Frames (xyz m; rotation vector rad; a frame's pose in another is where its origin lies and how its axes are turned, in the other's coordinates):
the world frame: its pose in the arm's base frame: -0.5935 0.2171 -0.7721 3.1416 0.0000 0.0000
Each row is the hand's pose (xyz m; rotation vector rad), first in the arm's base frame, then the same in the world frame.
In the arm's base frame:
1: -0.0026 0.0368 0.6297 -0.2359 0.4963 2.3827
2: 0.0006 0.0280 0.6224 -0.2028 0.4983 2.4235
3: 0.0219 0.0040 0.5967 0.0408 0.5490 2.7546
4: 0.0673 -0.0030 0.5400 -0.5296 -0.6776 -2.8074
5: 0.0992 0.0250 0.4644 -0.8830 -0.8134 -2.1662
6: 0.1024 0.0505 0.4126 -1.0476 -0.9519 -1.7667
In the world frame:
1: 0.5909 0.1803 -1.4018 1.0141 -2.7224 0.5671
2: 0.5941 0.1891 -1.3945 0.9695 -2.7672 0.5690
3: 0.6154 0.2131 -1.3688 -0.5152 3.0108 -0.6001
4: 0.6608 0.2201 -1.3121 0.2898 2.6885 -0.6489
5: 0.6927 0.1921 -1.2365 0.8508 2.1550 -0.8092
6: 0.6959 0.1666 -1.1847 1.0656 1.7716 -0.9545

